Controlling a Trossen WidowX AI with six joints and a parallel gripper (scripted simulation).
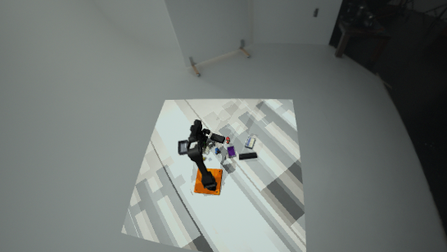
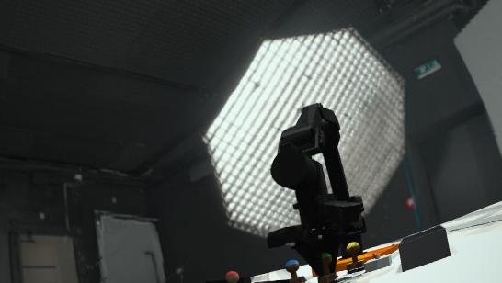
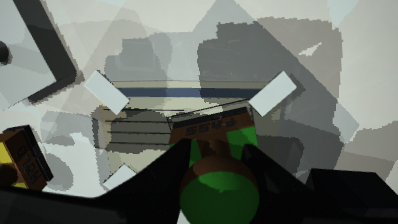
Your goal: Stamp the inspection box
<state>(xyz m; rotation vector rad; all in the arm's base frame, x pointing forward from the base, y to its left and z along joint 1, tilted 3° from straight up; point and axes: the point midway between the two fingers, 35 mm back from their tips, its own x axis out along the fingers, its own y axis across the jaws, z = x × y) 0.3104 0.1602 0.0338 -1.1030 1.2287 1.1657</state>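
The card is 10 mm behind my gripper tip, 10 mm to the right of it and 30 mm below it. From my gripper tip the other things lie so: green-knobbed stamp right at my gripper tip; then yellow-knobbed stamp 120 mm behind, 20 mm to the right; then blue-knobbed stamp 40 mm behind, 120 mm to the right.
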